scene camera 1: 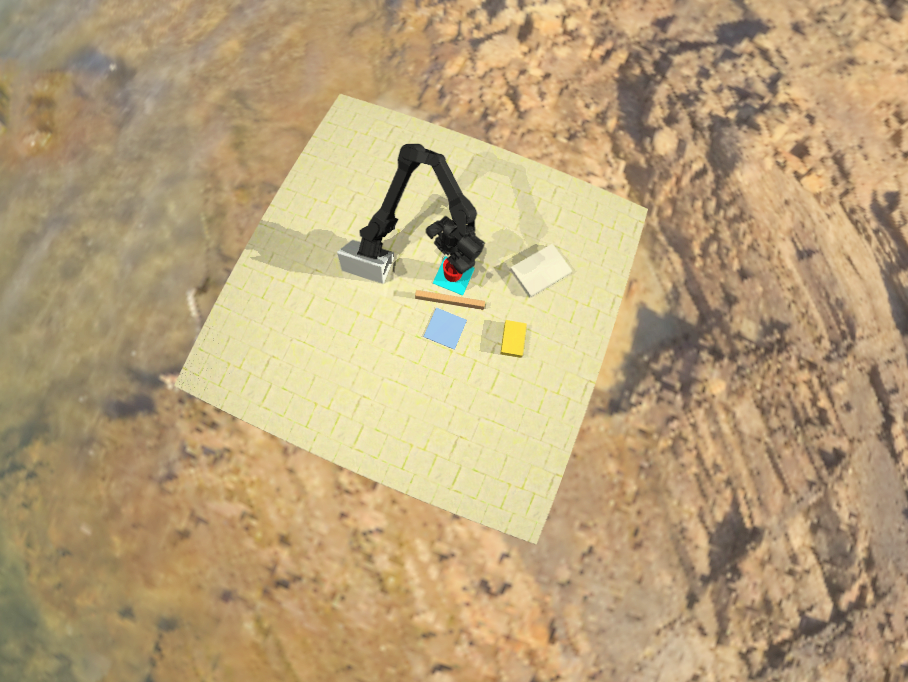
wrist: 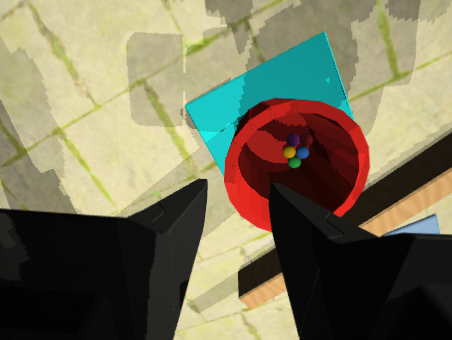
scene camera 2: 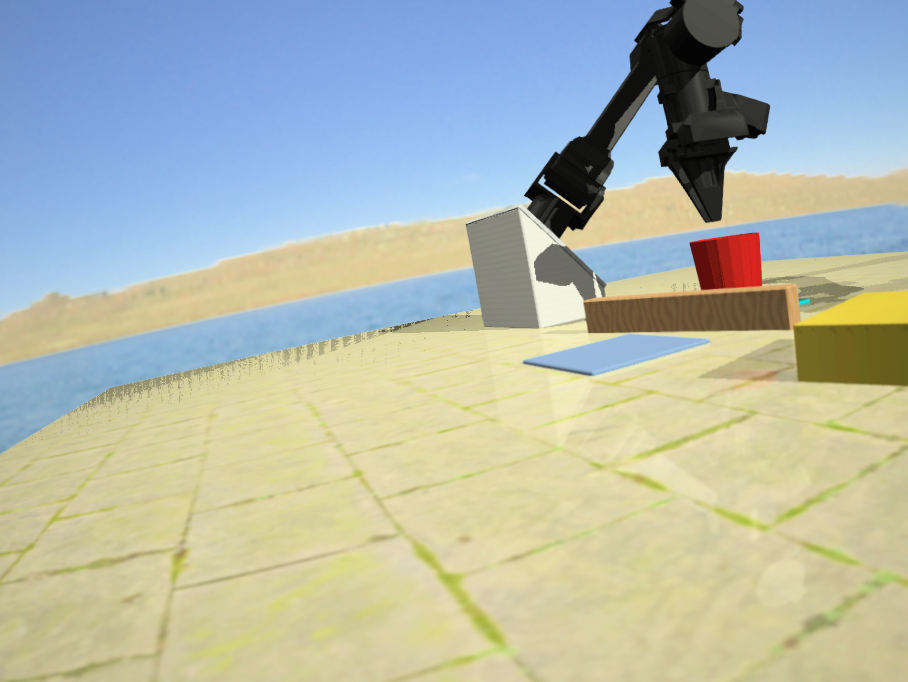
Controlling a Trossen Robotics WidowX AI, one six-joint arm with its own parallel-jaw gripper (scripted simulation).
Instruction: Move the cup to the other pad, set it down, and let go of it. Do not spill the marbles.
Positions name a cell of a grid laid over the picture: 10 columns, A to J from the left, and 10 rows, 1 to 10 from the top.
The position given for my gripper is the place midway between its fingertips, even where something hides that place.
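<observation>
Scene camera 2 shows my gripper (scene camera 2: H4), a red cup (scene camera 2: I4), a wooden bar (scene camera 2: I5) and a light blue pad (scene camera 2: G6). Visible from scene camera 1: my gripper (scene camera 1: E4), the light blue pad (scene camera 1: E5) and a yellow block (scene camera 1: F5). The wrist view contains a cyan pad (wrist: G3), the red cup (wrist: H6) and my gripper (wrist: F6); the yellow block is out of frame in the wrist view.
</observation>
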